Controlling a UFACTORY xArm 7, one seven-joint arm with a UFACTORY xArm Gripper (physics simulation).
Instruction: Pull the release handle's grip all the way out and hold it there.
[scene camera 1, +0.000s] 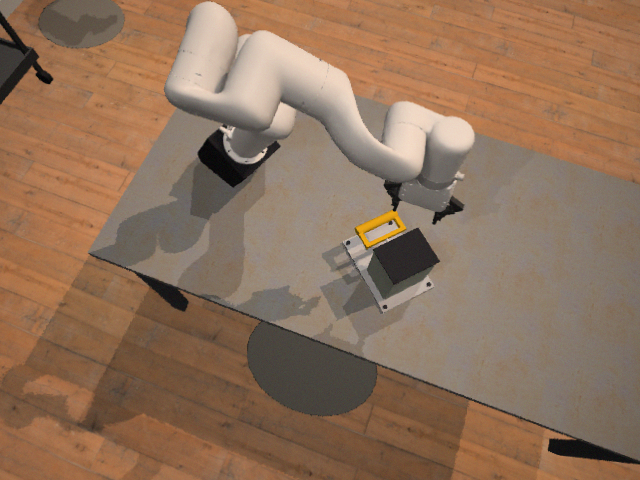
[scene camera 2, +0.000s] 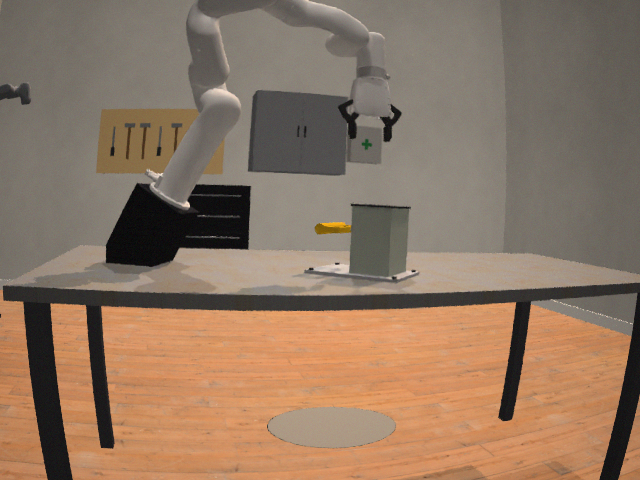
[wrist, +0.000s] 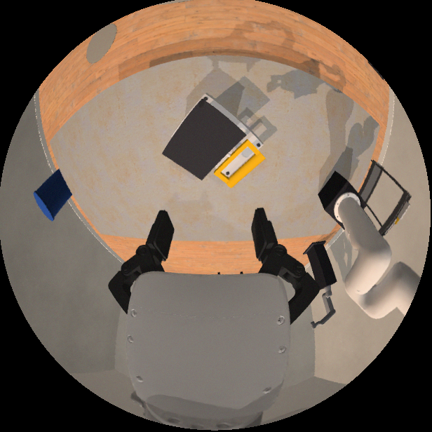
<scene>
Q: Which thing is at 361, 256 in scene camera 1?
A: A white base plate.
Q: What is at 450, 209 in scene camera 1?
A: My gripper.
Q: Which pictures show my gripper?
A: Scene camera 1, scene camera 2 and the wrist view: all of them.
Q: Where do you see my gripper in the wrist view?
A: At 210, 218
</scene>
